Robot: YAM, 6 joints.
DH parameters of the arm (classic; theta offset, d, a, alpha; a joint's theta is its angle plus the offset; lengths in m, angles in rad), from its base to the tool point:
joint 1: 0 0.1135 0.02 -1.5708
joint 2: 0 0 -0.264 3.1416
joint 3: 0.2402 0 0.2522 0
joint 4: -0.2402 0 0.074 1.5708
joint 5: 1.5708 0 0 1.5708
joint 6: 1.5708 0.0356 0 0
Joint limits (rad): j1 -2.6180..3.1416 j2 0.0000..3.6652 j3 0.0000..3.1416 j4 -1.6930..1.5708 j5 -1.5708..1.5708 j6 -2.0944..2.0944
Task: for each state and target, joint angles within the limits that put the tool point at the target. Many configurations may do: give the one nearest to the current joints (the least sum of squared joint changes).
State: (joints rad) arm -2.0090 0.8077 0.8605 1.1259 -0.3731 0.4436
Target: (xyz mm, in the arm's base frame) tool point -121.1 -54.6 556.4
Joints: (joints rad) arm -2.6180 1.0146 1.2486 1.0799 0.3818 0.4436
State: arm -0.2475 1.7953 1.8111 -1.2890 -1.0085 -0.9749
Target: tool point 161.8 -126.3 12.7
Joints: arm -0.7920 2.4162 0.9157 -1.2663 -0.8376 -0.9749
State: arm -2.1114 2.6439 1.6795 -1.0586 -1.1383 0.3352
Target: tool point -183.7 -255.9 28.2
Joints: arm -2.2947 2.4324 1.3024 -1.2612 -1.1088 0.3352
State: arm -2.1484 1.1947 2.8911 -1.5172 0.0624 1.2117
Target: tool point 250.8 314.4 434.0
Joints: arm -2.2491 0.5589 3.1416 -1.3972 0.0556 1.2117
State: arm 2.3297 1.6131 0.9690 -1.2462 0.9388 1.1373
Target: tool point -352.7 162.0 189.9
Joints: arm 2.7827 2.0004 1.4854 -0.9053 0.8952 1.1373
